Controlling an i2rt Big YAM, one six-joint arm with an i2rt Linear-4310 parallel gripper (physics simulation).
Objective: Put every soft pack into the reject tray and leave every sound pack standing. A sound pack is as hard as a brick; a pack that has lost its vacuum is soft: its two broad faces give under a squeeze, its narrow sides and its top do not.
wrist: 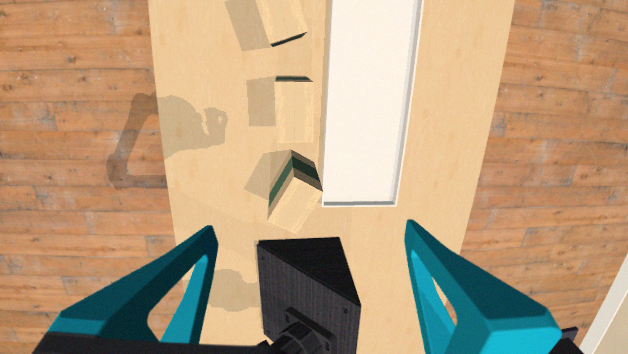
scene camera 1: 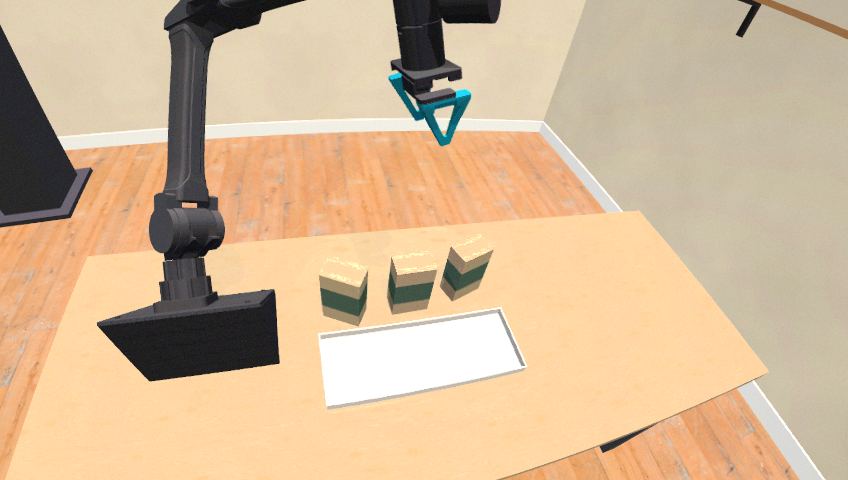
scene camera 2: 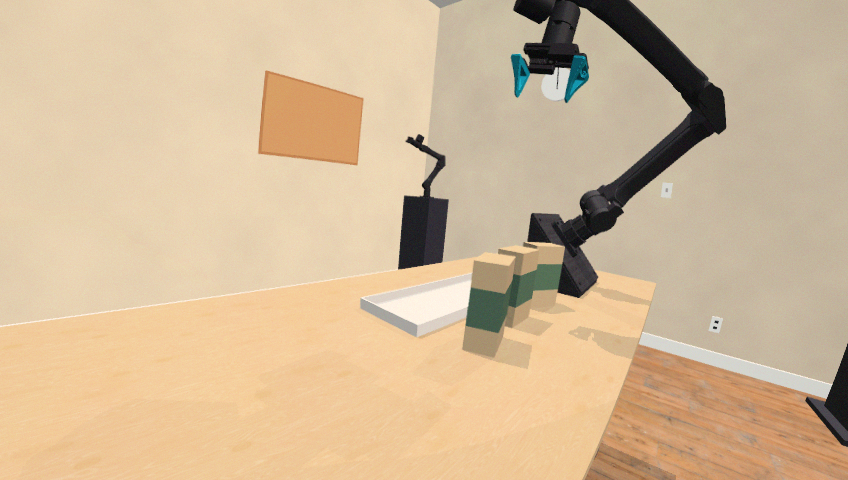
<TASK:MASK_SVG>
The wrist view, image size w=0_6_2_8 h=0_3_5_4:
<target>gripper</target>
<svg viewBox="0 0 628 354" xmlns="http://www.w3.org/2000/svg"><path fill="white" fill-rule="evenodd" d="M288 353L272 346L199 344L219 247L213 226L207 225L161 257L62 310L31 354ZM194 266L185 294L159 341L148 326L149 313ZM407 219L404 244L425 354L548 354L561 338L562 331L547 307L453 252L415 220ZM433 279L455 310L456 326L436 290Z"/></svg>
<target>white reject tray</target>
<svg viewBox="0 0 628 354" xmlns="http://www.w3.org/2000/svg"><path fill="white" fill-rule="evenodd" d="M331 0L321 181L323 194L320 203L322 207L397 206L424 0Z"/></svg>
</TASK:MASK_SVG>
